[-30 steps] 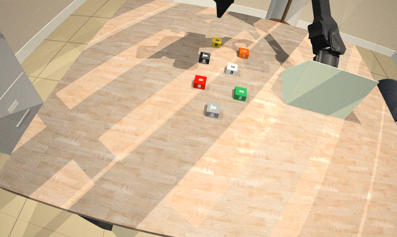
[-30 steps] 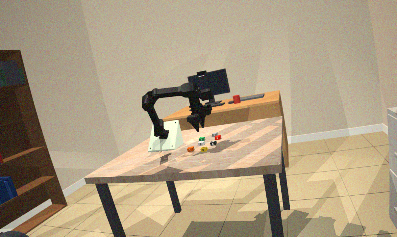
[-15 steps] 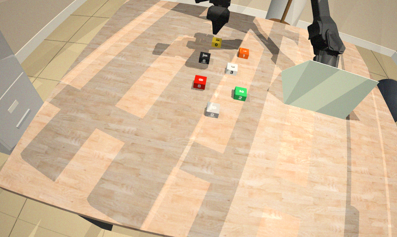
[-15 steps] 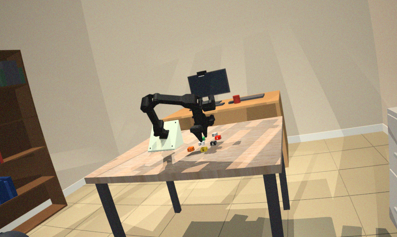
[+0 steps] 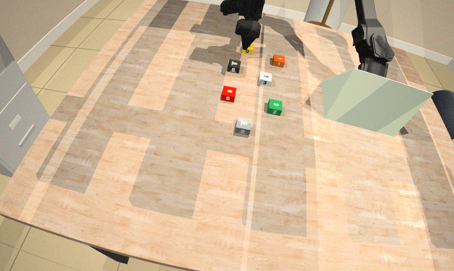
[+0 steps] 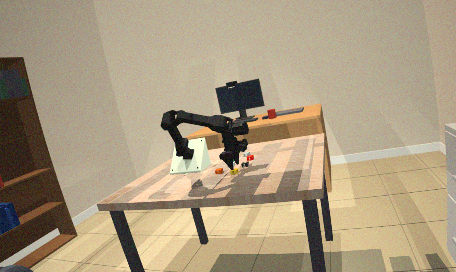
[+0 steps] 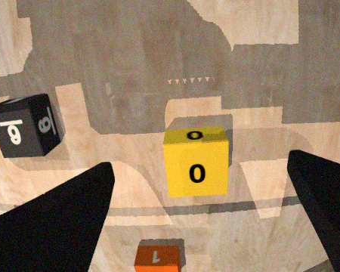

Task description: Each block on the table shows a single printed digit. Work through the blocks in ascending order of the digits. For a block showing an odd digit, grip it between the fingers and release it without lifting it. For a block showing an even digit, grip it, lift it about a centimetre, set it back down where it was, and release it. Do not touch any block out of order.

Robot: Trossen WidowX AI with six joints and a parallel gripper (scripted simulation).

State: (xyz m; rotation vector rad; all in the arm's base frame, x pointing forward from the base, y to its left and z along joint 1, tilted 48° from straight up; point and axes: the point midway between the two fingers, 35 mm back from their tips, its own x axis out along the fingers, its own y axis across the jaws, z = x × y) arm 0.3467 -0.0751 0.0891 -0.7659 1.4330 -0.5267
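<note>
My gripper tip is now 20 mm above the yellow block and 10 mm past it. The rest, counted from my gripper tip: black block (100 mm to the left, 20 mm below, 10 mm ahead); then white block (120 mm to the left, 80 mm behind, 20 mm below); then orange block (110 mm behind, 20 mm to the left, 20 mm below).
</note>
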